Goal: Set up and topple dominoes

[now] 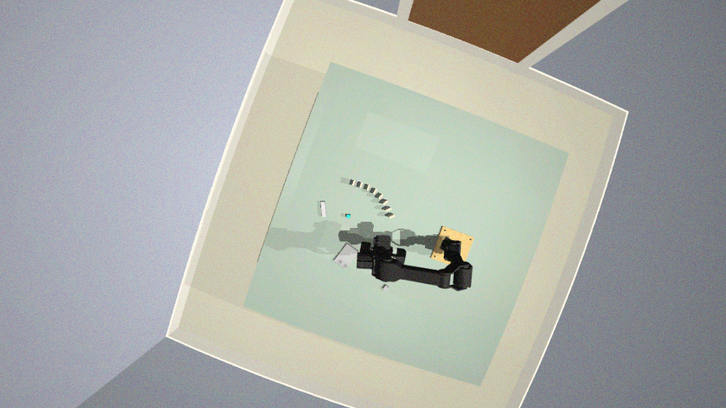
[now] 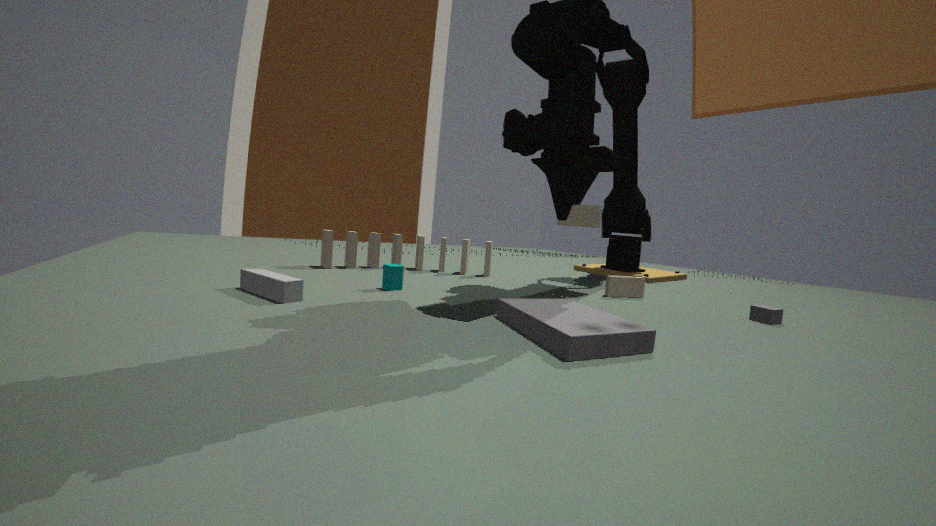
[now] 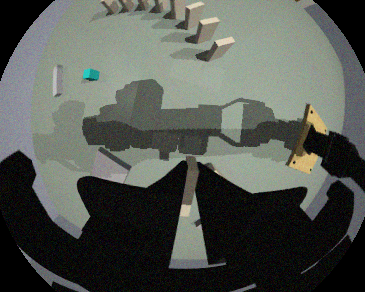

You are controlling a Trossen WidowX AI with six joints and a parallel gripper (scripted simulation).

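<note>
Right now my gripper tip is 19 cm short of the teal cube, 4 cm to the left of it and 8 cm above it. Also, from my gripper tip: flat grey slab: 11 cm ahead, 14 cm to the left, 8 cm below; grey bar: 31 cm ahead, 1 cm to the right, 8 cm below; small grey block: 14 cm behind, 18 cm to the left, 8 cm below.
</note>
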